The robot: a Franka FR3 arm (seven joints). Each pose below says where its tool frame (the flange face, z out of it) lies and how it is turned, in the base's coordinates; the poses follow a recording.
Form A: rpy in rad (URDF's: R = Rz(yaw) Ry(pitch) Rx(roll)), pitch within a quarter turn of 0, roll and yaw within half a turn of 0; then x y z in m.
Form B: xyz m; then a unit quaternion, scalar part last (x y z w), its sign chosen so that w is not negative. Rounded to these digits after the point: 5 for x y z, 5 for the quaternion.
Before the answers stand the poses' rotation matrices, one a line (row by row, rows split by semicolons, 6 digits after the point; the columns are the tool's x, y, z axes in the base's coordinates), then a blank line. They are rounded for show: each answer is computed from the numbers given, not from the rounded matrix.
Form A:
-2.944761 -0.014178 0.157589 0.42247 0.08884 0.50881
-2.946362 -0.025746 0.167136 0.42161 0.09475 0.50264
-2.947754 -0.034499 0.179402 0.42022 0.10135 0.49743
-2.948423 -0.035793 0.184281 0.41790 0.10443 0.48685
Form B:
0.987509 0.156645 -0.016960; 0.156922 -0.968104 0.195322; 0.014178 -0.195543 -0.980593
0.985738 0.168123 -0.007370; 0.166304 -0.966502 0.195491; 0.025743 -0.193929 -0.980678
0.983365 0.181637 -0.001070; 0.178335 -0.964338 0.195575; 0.034492 -0.192512 -0.980688
0.982439 0.186585 -0.000652; 0.183122 -0.963525 0.195155; 0.035785 -0.191848 -0.980772

0.42247 0.08884 0.50881 -0.99199 -0.07902 0.00070 0.09851
0.42161 0.09475 0.50264 -0.99158 -0.08432 -0.00463 0.09818
0.42022 0.10135 0.49743 -0.99101 -0.09081 -0.00843 0.09790
0.41790 0.10443 0.48685 -0.99080 -0.09329 -0.00887 0.09765

